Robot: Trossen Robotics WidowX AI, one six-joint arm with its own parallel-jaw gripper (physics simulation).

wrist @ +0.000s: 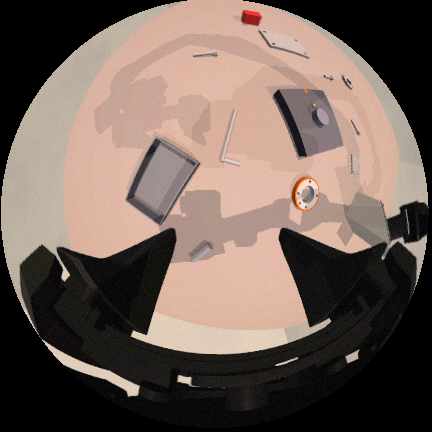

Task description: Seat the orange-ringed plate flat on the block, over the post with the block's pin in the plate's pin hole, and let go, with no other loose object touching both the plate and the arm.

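Frame: origin at the arm's base, x ahead, y left, z up, level; millimetres.
Where they show: gripper, between the fingertips: [228,233]; arm's base, origin of its link: [386,230].
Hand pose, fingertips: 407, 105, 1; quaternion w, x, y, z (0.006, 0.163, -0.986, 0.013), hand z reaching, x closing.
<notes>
Things, the pixels of their top centre, and the offset from my fingertips, as dx, dy, dz. "*": a spot on its surface instead.
- orange-ringed plate, centre of its top: [307,194] -151, -62, -114
- dark grey block, centre of its top: [322,115] -114, -207, -87
- small yellow pin, a spot on its surface: [314,105] * -98, -224, -96
- grey open tray, centre of its top: [155,182] +105, +5, -101
- L-shaped rod, centre of its top: [236,135] +9, -99, -120
- small grey bar, centre of its top: [200,255] +1, +119, -112
- screw, centre of its top: [204,50] +120, -266, -112
The orange-ringed plate [296,195] lies on the table right of centre, its pale face with small holes around a large central opening. The dark grey block [312,137] lies farther back, above the plate in the view. Its round grey post [321,116] stands on top, with a small yellow pin [314,105] beside it and an orange mark at its far edge. The plate and block are apart. My gripper [228,234] is open and empty, above the table; the plate shows beyond and right of its right fingertip.
A grey open tray [162,177] is at left, an L-shaped rod [229,136] at centre, and a small grey bar [201,251] between the fingers' outlines, below on the table. A flat plate [285,43], red block [251,18] and screw [205,54] lie far back. Small parts lie right of the block.
</notes>
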